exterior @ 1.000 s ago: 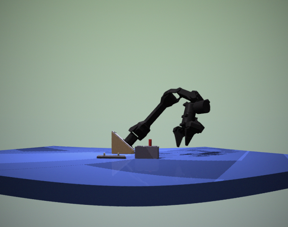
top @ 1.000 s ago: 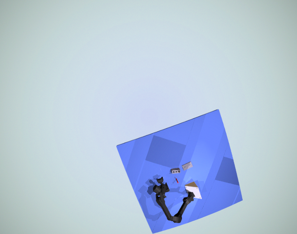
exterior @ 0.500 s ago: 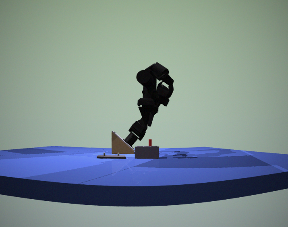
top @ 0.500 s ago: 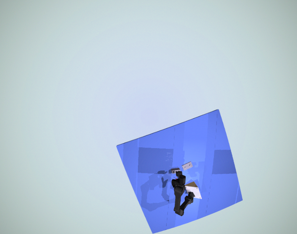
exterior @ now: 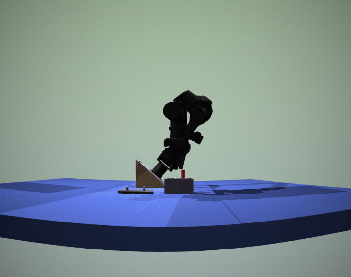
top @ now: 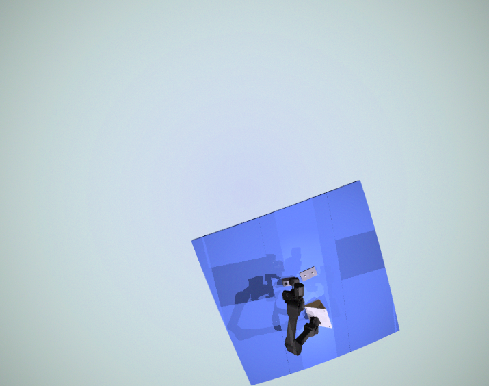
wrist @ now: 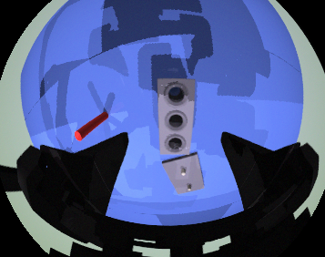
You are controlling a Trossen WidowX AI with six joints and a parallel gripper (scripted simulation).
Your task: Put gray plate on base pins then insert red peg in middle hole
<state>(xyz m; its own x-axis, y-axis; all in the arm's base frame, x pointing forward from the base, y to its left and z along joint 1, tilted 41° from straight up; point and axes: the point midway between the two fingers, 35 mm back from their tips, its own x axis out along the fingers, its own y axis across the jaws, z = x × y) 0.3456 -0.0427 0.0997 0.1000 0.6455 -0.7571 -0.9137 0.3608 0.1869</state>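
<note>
Now: the gray plate 40 mm below my gripper tip. Round my gripper tip: dark base 150 mm to the right, 70 mm below, 30 mm behind; red peg 110 mm behind, 40 mm to the left, 40 mm below.
</note>
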